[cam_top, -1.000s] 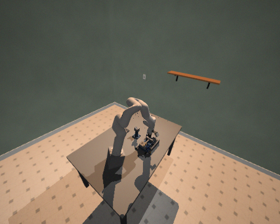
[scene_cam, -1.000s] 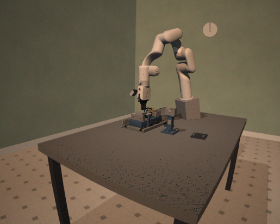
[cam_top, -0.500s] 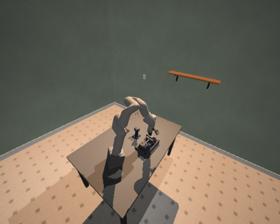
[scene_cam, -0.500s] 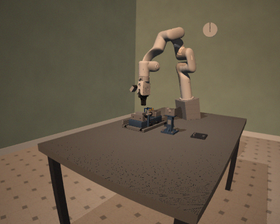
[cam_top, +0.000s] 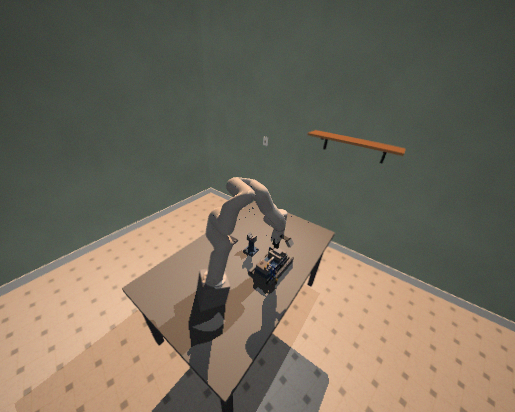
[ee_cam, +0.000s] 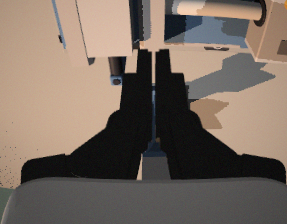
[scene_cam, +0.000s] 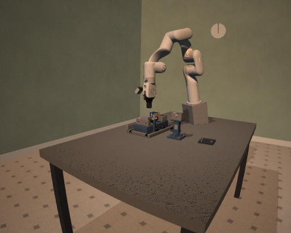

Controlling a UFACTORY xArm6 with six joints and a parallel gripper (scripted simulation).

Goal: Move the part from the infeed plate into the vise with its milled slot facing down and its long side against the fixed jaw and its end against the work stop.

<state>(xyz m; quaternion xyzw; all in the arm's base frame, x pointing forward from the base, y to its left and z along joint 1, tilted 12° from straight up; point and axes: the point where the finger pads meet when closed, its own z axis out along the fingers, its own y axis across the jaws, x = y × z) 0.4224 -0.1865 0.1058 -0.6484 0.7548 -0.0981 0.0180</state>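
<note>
Right now my hand is 30 mm short of the part, 10 mm to the left of it and 90 mm above it. Round my hand: air cylinder rod: 50 mm behind, 10 mm to the left, 110 mm below; work stop: 40 mm ahead, 40 mm to the left, 90 mm below; vise base rail: 50 mm behind, 90 mm to the right, 150 mm below.
</note>
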